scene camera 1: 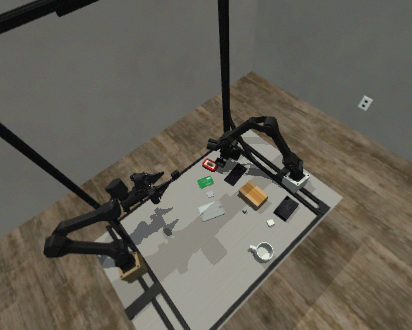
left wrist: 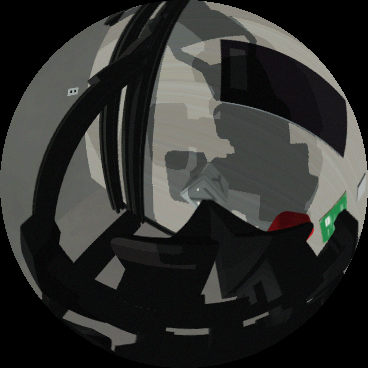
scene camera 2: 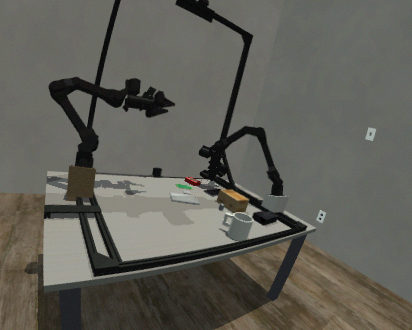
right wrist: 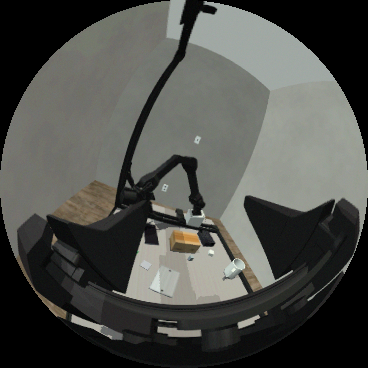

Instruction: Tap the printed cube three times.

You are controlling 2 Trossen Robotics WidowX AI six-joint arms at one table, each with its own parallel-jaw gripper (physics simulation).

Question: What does the black tablet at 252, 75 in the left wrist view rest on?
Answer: The table.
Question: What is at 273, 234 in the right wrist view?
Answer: My right gripper.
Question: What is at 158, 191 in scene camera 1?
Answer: My right gripper.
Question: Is my right gripper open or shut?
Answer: Open.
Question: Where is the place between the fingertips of my left gripper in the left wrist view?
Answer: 205, 204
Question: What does my right gripper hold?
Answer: Nothing.
